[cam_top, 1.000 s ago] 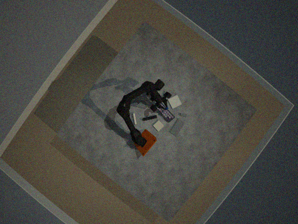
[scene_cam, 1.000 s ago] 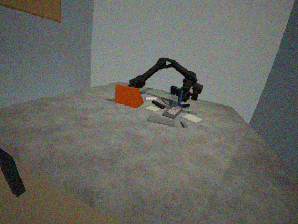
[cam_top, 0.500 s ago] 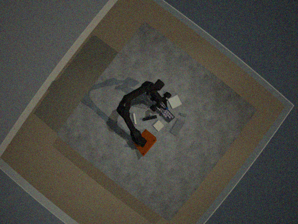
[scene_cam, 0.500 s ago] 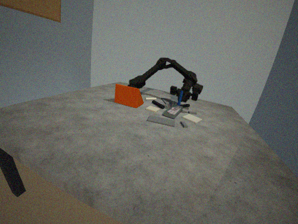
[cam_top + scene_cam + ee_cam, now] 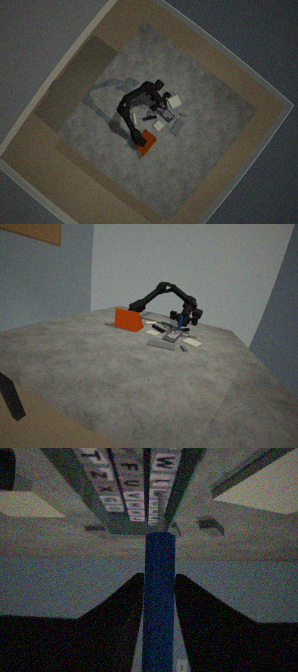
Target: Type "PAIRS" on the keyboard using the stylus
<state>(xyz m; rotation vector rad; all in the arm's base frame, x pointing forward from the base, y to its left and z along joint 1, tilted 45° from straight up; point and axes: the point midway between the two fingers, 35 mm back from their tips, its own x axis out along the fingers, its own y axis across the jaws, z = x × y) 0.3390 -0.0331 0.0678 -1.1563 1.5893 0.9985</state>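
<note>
Now: gripper tip 100 mm short of the white pad, 70 mm above it and 40 mm to the left of it. Also, from my gripper tip: blue stylus (10 mm below); cream pad (150 mm behind, 70 mm below, 30 mm to the right).
</note>
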